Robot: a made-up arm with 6 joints.
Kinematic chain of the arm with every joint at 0, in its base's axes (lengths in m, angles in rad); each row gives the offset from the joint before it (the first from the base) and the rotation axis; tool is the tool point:
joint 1: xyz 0 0 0.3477 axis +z
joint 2: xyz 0.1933 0 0 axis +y
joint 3: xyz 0 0 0.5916 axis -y
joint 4: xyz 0 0 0.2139 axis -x
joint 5: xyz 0.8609 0 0 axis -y
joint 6: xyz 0.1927 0 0 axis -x
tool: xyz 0 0 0
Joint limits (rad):
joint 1: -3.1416..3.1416
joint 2: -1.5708..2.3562
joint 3: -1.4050..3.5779
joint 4: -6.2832..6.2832
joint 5: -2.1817..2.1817
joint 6: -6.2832..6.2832
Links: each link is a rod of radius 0.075 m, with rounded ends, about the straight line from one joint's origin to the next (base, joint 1, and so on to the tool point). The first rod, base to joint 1, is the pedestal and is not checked.
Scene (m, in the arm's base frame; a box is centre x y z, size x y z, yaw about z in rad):
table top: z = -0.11
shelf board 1: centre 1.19 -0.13 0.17 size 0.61 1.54 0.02 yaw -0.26
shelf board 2: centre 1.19 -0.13 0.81 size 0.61 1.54 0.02 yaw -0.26
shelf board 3: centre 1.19 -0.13 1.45 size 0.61 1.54 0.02 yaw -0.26
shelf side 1: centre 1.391 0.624 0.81 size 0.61 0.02 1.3 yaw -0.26
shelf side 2: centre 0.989 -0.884 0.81 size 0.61 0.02 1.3 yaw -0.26
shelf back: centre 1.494 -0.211 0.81 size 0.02 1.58 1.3 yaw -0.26
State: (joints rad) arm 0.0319 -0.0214 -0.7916 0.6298 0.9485 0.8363
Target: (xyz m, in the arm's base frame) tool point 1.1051 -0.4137 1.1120
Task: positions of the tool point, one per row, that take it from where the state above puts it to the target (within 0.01 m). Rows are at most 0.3 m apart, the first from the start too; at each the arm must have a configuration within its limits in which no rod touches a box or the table.
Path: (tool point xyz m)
1: 0.9725 0.1762 0.5370
2: 0.8315 0.2130 0.5364
3: 0.6977 0.2382 0.5059
4: 0.7663 0.0496 0.7040
5: 0.7323 -0.1401 0.9107
6: 0.6073 -0.2813 1.1120
7: 0.7525 -0.3334 1.1540
8: 0.9217 -0.3803 1.1557
9: 1.1051 -0.4137 1.1119

